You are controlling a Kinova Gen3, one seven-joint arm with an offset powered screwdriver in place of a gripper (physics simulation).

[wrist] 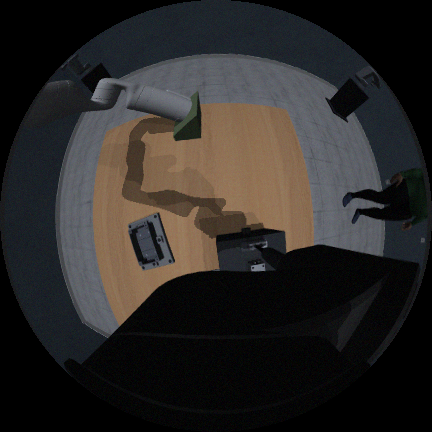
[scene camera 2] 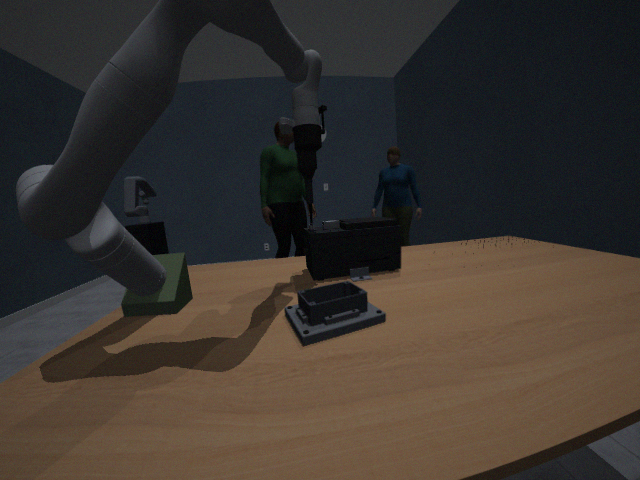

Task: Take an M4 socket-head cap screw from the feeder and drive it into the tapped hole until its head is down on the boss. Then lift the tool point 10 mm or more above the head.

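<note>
The screwdriver [scene camera 2: 311, 225] [wrist: 257, 246] hangs upright, its thin bit reaching down to the near left end of the black feeder [scene camera 2: 354, 250] [wrist: 231, 257]. The tip is at or just above the feeder's top, beside a small silver block [scene camera 2: 330, 224]. Whether a screw sits on the bit is too small and dark to tell. The dark open box [scene camera 2: 336, 308] stands on a grey base plate [scene camera 2: 343, 327] [wrist: 167, 252] with corner holes, in front of the feeder and well away from the bit. The tapped hole and its boss cannot be told apart here.
A green wedge block [scene camera 2: 182, 286] [wrist: 191, 131] stands under the arm's base on the wooden table [scene camera 2: 439, 361] [wrist: 250, 165]. A small grey bracket [scene camera 2: 360, 275] lies before the feeder. A person in green [scene camera 2: 281, 173] [wrist: 417, 195] and one in blue [scene camera 2: 397, 180] stand beyond the table.
</note>
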